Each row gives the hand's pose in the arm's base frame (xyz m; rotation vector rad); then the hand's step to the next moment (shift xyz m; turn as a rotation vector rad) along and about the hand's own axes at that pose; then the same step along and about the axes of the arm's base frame.
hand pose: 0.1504 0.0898 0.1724 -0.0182 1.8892 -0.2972
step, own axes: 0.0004 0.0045 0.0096 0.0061 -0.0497 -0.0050
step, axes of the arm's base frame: 0.0094 0.0024 -0.0042 -0.0134 -0.0481 0.0065
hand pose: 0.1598 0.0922 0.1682 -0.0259 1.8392 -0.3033
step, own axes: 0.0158 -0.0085 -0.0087 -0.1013 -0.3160 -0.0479
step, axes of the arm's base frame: -0.0140 -0.0093 -0.0108 -0.0597 -0.2783 0.1772
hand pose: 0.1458 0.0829 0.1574 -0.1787 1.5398 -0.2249
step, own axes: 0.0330 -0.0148 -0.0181 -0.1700 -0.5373 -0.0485
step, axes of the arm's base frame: -0.0180 -0.0222 -0.0286 -0.0686 -0.4746 0.2999
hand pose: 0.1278 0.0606 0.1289 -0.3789 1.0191 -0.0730
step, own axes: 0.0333 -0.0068 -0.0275 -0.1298 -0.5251 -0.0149
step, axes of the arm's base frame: -0.0048 -0.0217 -0.0377 -0.0205 -0.4634 0.2786
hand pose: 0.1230 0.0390 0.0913 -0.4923 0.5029 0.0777
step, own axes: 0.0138 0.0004 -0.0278 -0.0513 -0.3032 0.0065
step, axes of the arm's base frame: -0.0003 -0.0134 -0.0280 0.0156 -0.2616 0.1610
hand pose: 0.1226 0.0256 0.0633 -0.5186 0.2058 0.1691
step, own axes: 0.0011 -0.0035 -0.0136 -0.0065 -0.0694 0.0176
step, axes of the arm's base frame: -0.0003 -0.0098 -0.0101 0.0111 -0.0511 0.0493
